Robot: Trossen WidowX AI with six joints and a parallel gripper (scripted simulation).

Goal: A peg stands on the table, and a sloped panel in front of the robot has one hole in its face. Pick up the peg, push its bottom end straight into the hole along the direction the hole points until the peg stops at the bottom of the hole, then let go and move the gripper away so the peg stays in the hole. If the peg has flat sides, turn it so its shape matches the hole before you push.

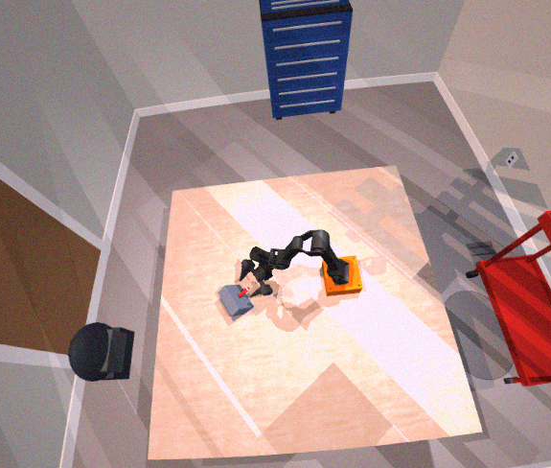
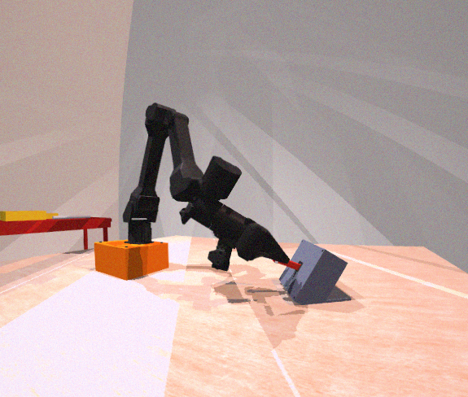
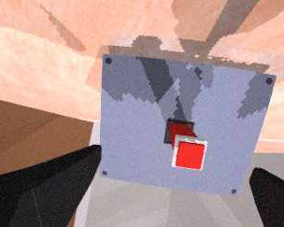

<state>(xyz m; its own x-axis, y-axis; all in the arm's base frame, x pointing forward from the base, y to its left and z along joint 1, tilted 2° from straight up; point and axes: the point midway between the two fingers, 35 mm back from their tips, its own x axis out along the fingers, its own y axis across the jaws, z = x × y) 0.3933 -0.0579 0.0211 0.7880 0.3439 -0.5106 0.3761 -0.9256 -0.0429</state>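
Now: gripper tip 1 cm above the red square-sided peg. The rest, counted from my gripper tip: grey sloped panel (5 cm ahead, 3 cm to the left, 4 cm below).
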